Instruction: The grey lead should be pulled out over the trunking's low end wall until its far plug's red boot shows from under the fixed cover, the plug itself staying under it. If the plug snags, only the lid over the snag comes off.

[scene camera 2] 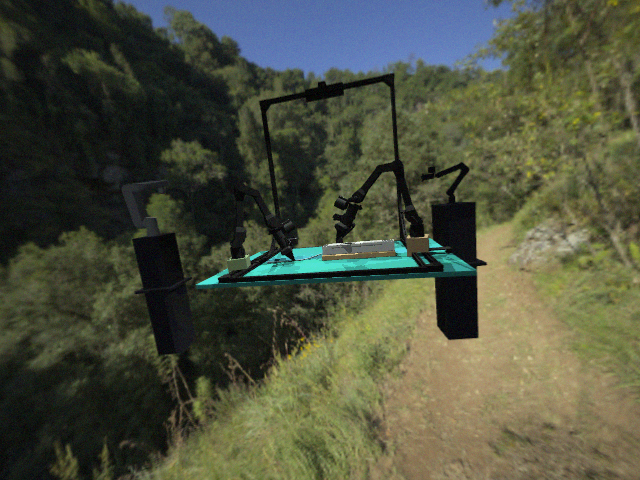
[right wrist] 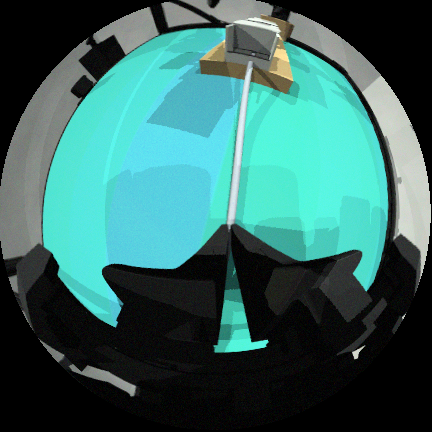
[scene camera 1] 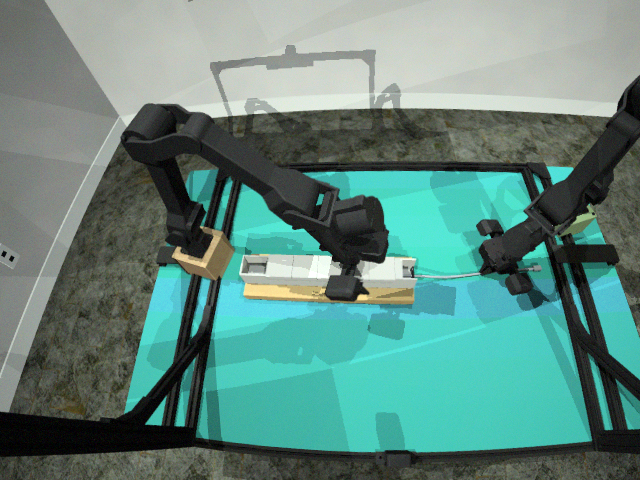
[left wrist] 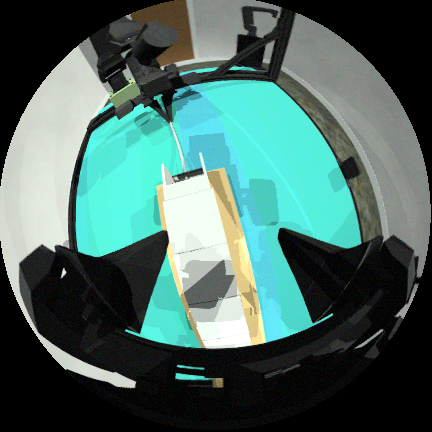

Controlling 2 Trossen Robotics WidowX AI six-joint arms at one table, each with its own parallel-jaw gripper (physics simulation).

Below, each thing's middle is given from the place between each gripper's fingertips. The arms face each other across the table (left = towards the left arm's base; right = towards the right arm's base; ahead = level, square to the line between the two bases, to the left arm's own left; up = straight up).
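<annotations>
Grey lead (right wrist: pixel 233 195): my right hand is 10 cm to the right of it, 1 cm short of it and 2 cm below it. Trunking (scene camera 1: pixel 254 267): counted from my right hand, 37 cm to the left, 3 cm ahead, 4 cm above. By its middle, the grey lead is nearer to my right hand than to my left gripper.
Trunking: my left gripper is 90 mm to the right of it, 40 mm short of it and 60 mm above it. Grey lead: counted from my left hand, 170 mm to the right, 20 mm ahead, 90 mm below. By its middle, the trunking is nearer to my left gripper than to my right hand.
</annotations>
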